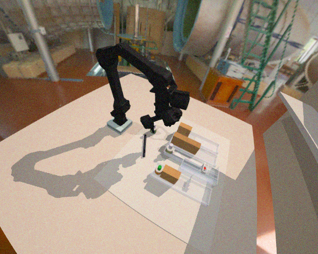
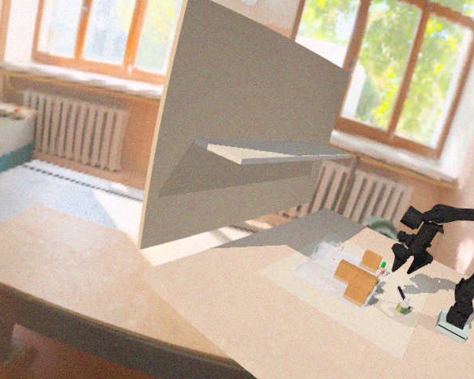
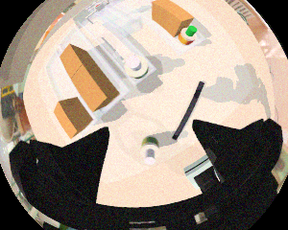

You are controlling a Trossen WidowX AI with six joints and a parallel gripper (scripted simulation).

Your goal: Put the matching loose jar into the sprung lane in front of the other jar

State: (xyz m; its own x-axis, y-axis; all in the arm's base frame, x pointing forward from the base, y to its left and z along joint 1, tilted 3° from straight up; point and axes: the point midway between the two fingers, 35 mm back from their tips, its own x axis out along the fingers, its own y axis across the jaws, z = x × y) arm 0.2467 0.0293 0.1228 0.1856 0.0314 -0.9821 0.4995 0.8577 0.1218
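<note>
My gripper tip is now 11 cm above the thin black stick, 6 cm to the left of it and 5 cm past it. The rest, counted from my gripper tip: shelf: 59 cm ahead, 25 cm above; then red mark: 26 cm ahead, 4 cm to the right, 4 cm below.
</note>
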